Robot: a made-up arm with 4 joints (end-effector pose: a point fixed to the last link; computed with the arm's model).
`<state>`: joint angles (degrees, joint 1 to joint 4).
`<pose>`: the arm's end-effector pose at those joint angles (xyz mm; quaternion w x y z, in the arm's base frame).
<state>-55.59 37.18 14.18 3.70</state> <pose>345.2 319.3 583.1 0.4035 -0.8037 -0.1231 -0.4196</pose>
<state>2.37 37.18 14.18 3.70</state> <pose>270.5 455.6 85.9 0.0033 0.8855 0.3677 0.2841</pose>
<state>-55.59 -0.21 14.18 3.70</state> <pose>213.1 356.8 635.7 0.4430 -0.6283 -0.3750 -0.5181</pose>
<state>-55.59 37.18 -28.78 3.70</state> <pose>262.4 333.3 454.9 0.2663 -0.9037 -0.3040 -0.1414</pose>
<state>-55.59 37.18 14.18 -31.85</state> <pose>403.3 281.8 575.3 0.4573 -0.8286 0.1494 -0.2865</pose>
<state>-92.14 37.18 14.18 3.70</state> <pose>371.4 20.4 737.0 0.6138 -0.6452 0.0515 -0.4521</pose>
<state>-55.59 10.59 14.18 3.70</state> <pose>255.2 351.8 627.5 0.4363 -0.6867 -0.3051 -0.4949</pose>
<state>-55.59 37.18 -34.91 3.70</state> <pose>247.2 327.1 439.7 0.2432 -0.9078 -0.3269 -0.0992</pose>
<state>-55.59 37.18 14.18 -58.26</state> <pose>431.3 248.4 547.0 0.4691 -0.7956 0.3441 -0.1691</pose>
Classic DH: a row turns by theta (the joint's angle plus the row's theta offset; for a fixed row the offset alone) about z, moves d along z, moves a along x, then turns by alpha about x. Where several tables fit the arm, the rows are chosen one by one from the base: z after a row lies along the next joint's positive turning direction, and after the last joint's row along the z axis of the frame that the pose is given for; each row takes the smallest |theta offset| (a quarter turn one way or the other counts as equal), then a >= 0, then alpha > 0; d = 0 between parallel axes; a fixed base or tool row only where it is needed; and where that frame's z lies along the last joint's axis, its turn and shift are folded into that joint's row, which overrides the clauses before.
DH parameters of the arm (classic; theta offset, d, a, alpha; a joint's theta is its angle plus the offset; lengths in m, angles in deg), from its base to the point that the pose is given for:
base (fixed): -89.33 0.2553 0.0699 81.63
joint 1: 4.22 -0.1492 -0.3541 94.16
joint 2: 1.29 -0.0301 -0.0496 94.13
joint 3: 9.58 0.0352 -0.0341 100.57
joint 4: 76.62 0.1802 -0.0867 -167.75
tool (fixed): -90.71 0.3479 0 0

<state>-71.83 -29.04 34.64 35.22</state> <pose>83.7 190.5 719.6 0.4083 -0.1443 -0.4563 -0.7773</pose>
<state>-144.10 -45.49 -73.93 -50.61</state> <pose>309.9 -282.5 594.5 0.4281 -0.7040 0.1046 -0.5569</pose>
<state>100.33 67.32 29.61 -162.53</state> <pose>287.0 -201.1 -4.7 0.0023 0.3955 -0.4953 0.7735</pose>
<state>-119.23 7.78 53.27 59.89</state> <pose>224.2 -278.9 765.3 0.3180 -0.1559 0.1142 -0.9282</pose>
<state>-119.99 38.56 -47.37 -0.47</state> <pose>262.4 -72.4 640.7 0.6505 -0.7080 -0.2050 -0.1835</pose>
